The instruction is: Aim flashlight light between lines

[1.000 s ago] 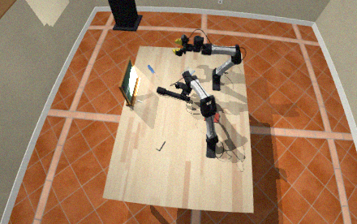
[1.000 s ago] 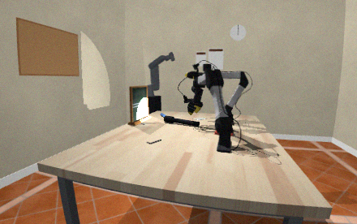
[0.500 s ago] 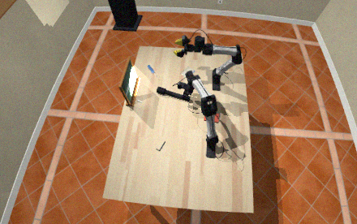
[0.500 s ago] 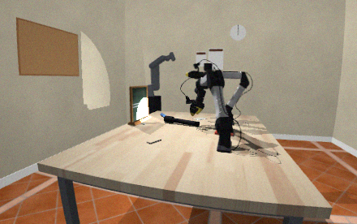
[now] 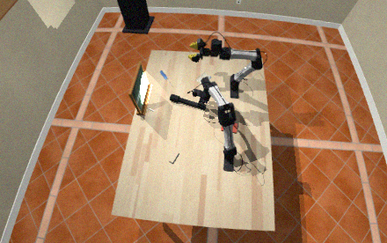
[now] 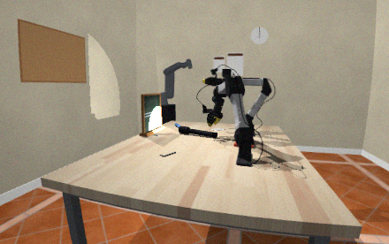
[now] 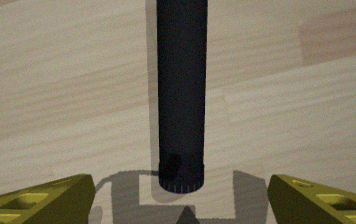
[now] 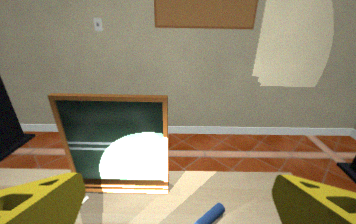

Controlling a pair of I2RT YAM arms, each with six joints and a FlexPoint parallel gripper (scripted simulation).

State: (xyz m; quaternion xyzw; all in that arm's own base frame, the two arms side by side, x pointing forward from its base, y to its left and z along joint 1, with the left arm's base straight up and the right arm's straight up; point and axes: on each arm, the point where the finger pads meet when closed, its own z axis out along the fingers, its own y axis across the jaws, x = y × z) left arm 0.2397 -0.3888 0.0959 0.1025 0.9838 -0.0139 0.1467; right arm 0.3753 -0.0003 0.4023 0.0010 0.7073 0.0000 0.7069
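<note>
My right gripper is now 370 mm above the flashlight head, 170 mm to the right of it and 90 mm short of it. Also, from my right hand: green board (370 mm ahead, 250 mm below, 200 mm to the left); then blue screwdriver (390 mm below, 230 mm ahead, 40 mm to the right); then white packet (400 mm below, 100 mm behind, 90 mm to the right).
</note>
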